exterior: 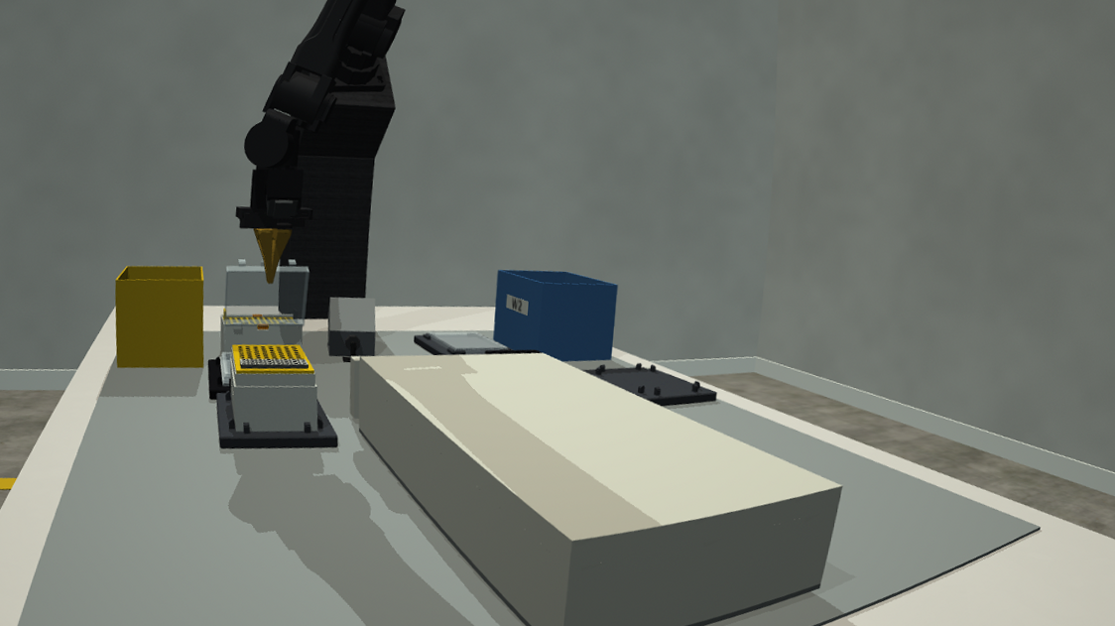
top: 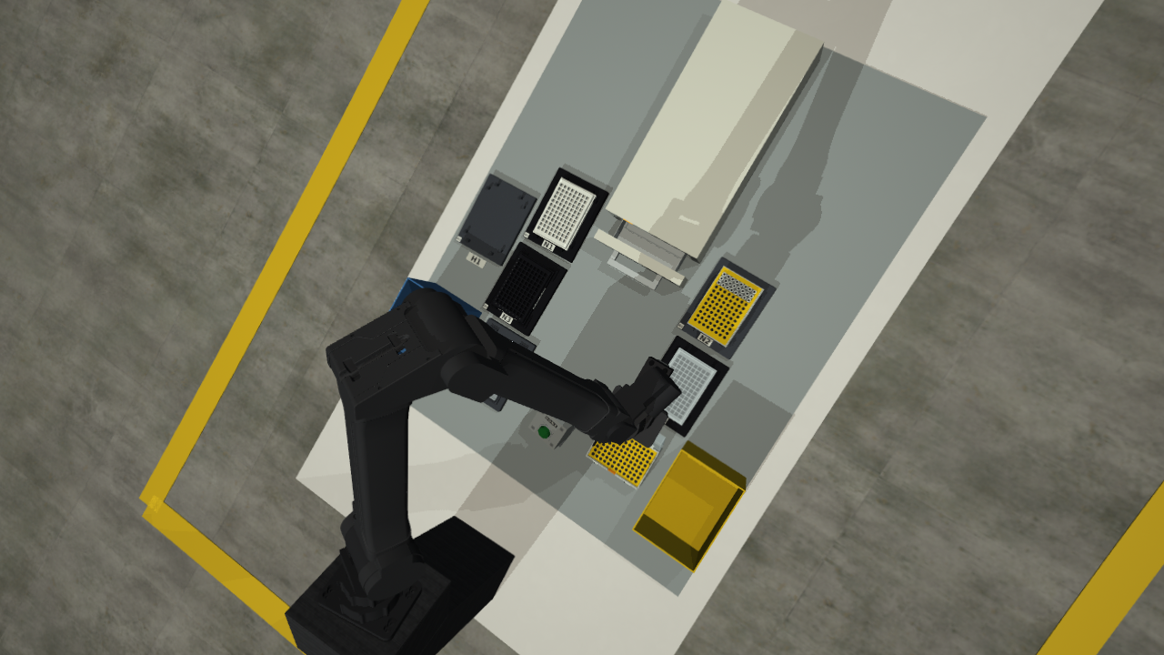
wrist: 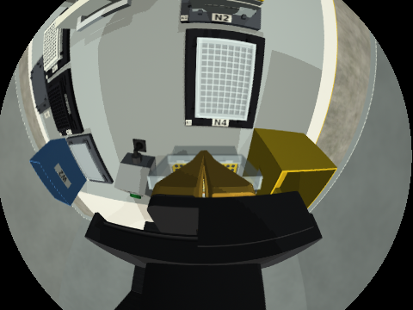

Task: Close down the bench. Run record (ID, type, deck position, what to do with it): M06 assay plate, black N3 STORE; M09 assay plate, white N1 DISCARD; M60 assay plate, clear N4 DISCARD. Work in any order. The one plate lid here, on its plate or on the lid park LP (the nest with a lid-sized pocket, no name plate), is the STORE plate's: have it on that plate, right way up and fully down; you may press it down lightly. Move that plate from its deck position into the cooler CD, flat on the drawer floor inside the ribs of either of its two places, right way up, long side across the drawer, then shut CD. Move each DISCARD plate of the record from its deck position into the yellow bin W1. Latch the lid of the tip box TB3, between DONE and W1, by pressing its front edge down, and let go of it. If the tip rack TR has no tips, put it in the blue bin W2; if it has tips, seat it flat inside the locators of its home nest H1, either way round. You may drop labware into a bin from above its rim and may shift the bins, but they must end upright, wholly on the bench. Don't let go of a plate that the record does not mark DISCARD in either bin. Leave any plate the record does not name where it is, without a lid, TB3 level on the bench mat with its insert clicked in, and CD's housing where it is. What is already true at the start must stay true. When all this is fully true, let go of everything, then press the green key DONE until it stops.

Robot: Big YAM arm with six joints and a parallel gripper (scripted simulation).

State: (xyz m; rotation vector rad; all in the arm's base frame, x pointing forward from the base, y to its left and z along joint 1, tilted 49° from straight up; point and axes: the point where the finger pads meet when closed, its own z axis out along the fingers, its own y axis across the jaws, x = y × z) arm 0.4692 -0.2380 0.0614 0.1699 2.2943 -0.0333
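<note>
The tip box lid is 40 mm behind my hand, 10 mm to the left of it and 30 mm below it. From my hand the other things lie so: nest N4: 60 mm ahead, 40 mm to the right, 120 mm below; tip box TB3: 90 mm behind, 20 mm to the left, 60 mm below; clear plate: 60 mm ahead, 40 mm to the right, 110 mm below.
</note>
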